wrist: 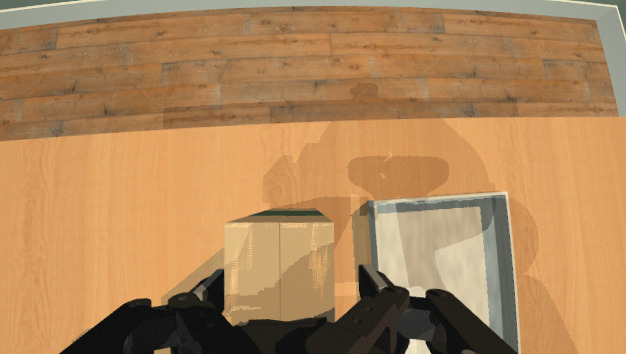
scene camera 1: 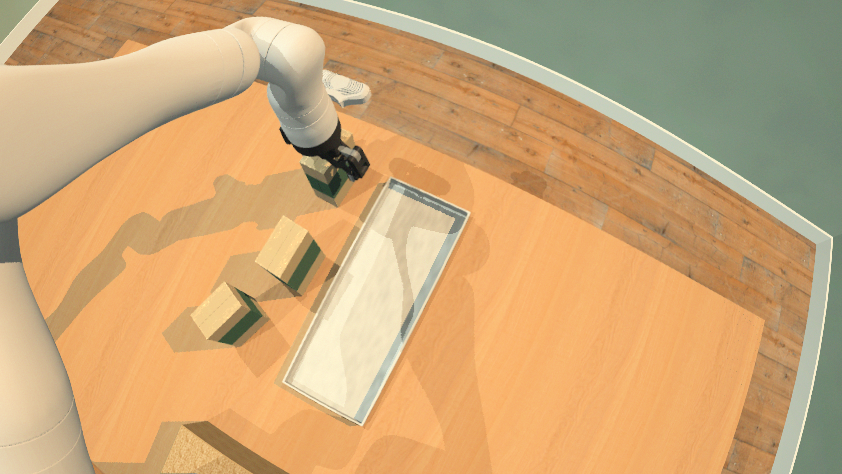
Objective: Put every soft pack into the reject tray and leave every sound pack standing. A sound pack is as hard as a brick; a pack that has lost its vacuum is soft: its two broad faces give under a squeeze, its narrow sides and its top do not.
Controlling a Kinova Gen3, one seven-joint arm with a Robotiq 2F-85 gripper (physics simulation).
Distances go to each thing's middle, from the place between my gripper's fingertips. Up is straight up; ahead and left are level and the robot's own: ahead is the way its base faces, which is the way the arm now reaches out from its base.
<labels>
Now: the reject tray (scene camera 1: 369, 312) 170 mm to the right of my hand, 130 mm behind it and 80 mm below it.
</labels>
